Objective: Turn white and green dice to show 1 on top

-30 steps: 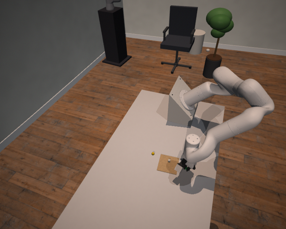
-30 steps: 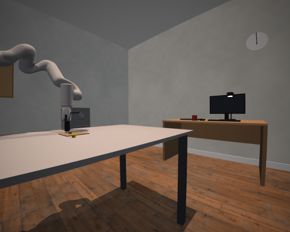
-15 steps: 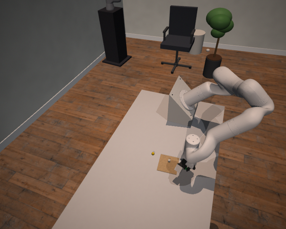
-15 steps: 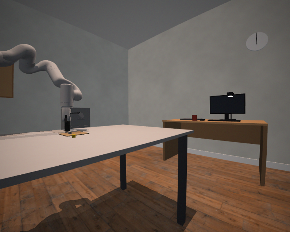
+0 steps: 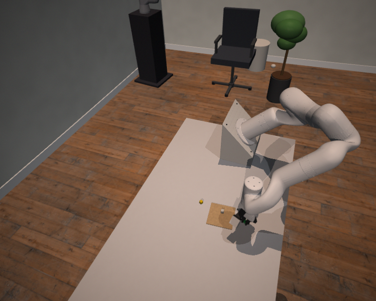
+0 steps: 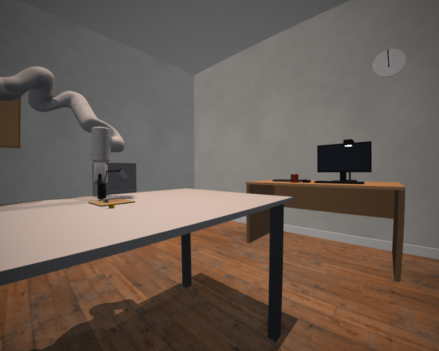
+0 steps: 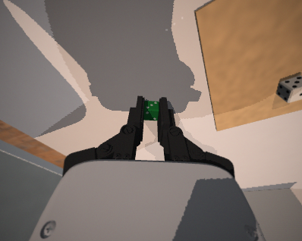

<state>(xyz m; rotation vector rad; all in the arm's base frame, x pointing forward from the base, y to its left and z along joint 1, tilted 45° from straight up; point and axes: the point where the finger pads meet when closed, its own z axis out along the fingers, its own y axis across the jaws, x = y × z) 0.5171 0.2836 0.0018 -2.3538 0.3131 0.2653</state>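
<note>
Right now my hand is 1 cm above the green die. Round my hand: mat 13 cm to the right, 2 cm below, 2 cm ahead; then white die 13 cm to the right, 1 cm below, 1 cm behind; then yellow die 27 cm to the right, 2 cm below, 1 cm behind.
</note>
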